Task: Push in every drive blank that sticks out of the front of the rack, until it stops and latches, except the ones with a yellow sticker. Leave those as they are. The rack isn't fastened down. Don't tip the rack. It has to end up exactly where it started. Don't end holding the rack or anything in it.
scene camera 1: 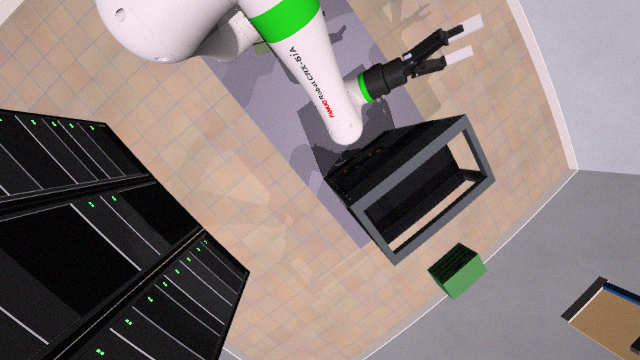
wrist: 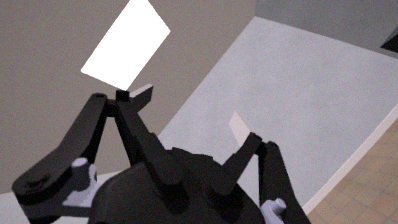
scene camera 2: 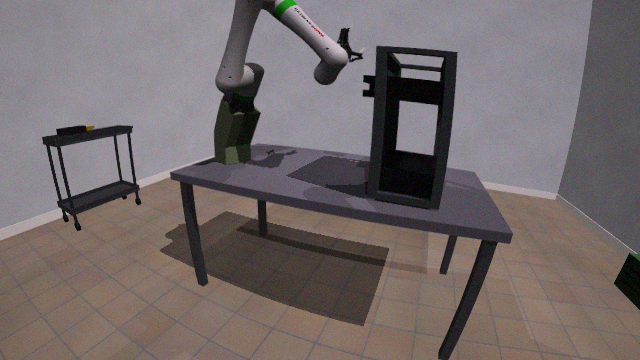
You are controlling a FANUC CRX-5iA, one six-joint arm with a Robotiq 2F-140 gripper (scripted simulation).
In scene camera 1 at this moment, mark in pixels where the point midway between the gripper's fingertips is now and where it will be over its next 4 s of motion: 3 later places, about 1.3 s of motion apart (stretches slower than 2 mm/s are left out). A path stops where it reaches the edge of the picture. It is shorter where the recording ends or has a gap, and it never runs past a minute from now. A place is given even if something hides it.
My gripper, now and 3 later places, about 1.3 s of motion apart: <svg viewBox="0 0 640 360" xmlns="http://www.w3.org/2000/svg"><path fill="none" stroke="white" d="M476 37L423 78L343 139L365 139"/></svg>
